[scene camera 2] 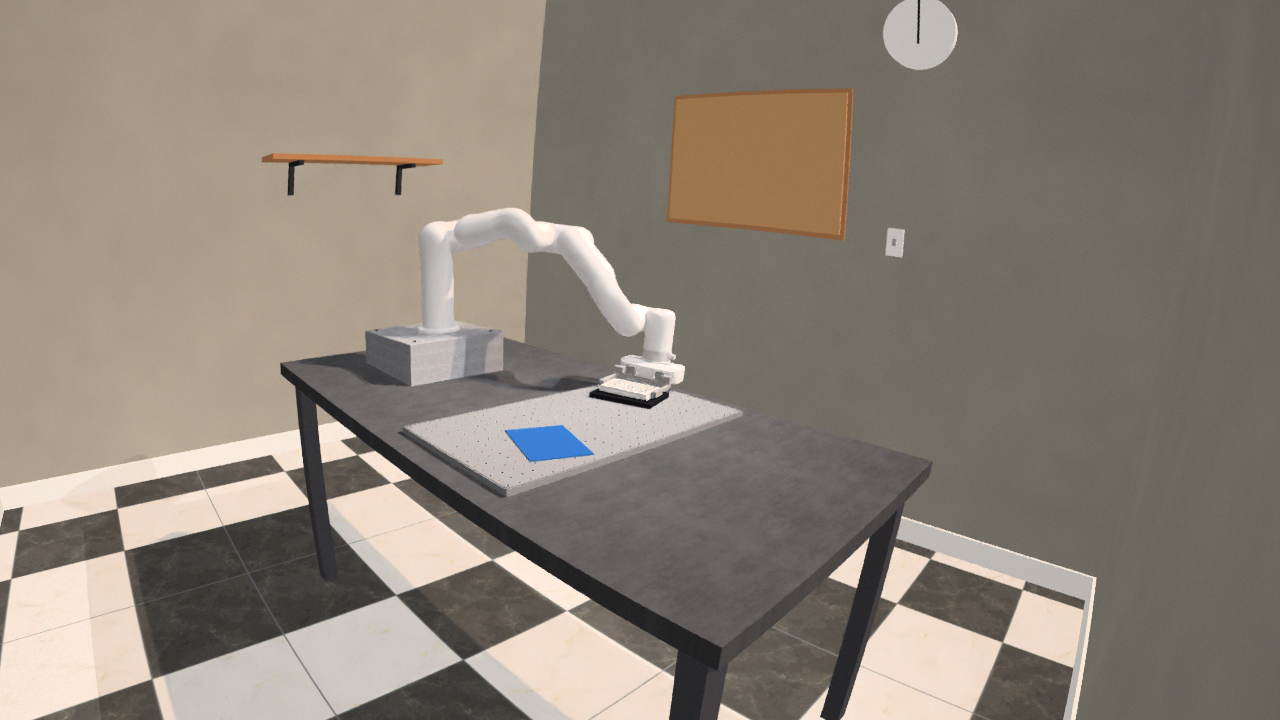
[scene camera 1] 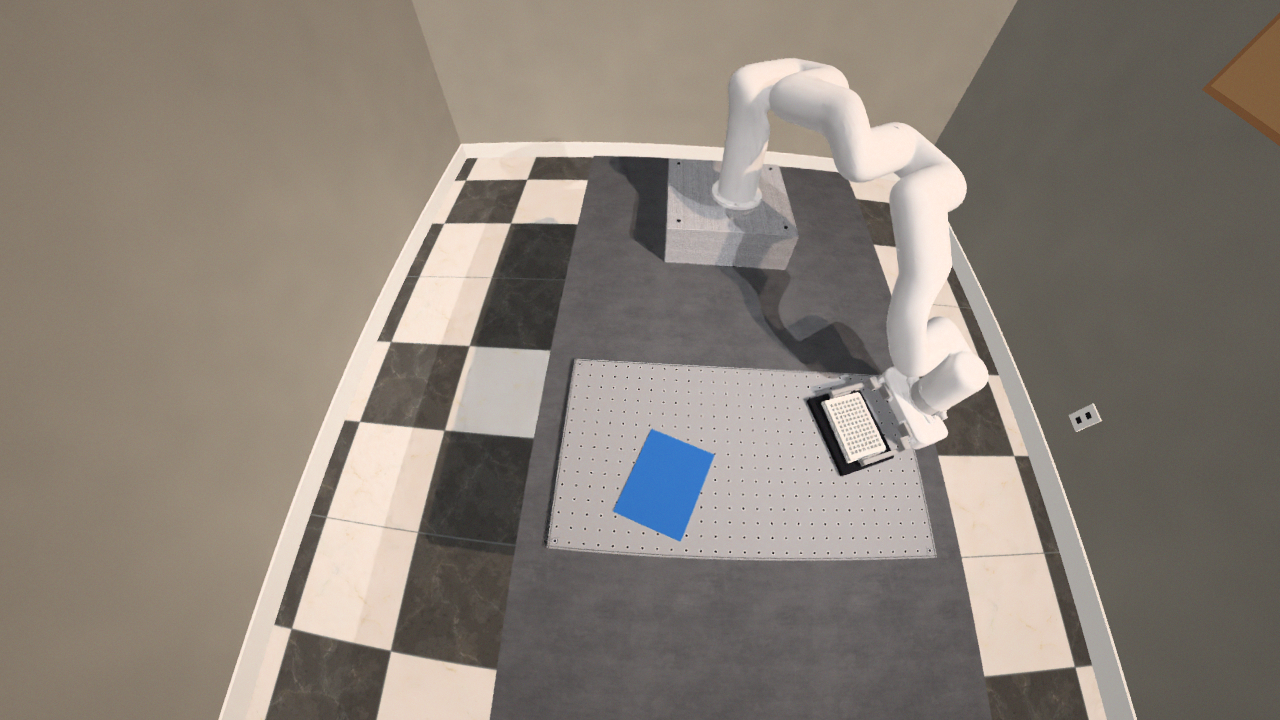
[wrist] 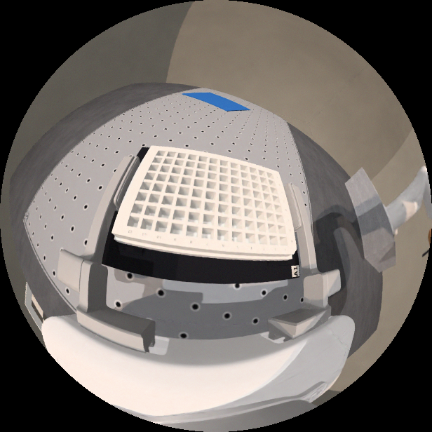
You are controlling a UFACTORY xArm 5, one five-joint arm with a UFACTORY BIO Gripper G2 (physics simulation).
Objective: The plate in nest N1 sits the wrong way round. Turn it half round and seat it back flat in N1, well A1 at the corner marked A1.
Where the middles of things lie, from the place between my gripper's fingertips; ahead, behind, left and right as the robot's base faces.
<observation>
Right now the well plate (scene camera 1: 854, 429) is 10 mm behind my hand and 20 mm to the left of it. Also, from my hand: black nest (scene camera 1: 822, 421) (10 mm behind, 20 mm to the left, 20 mm below); flat blue sheet (scene camera 1: 661, 492) (170 mm ahead, 320 mm to the right, 20 mm below).
</observation>
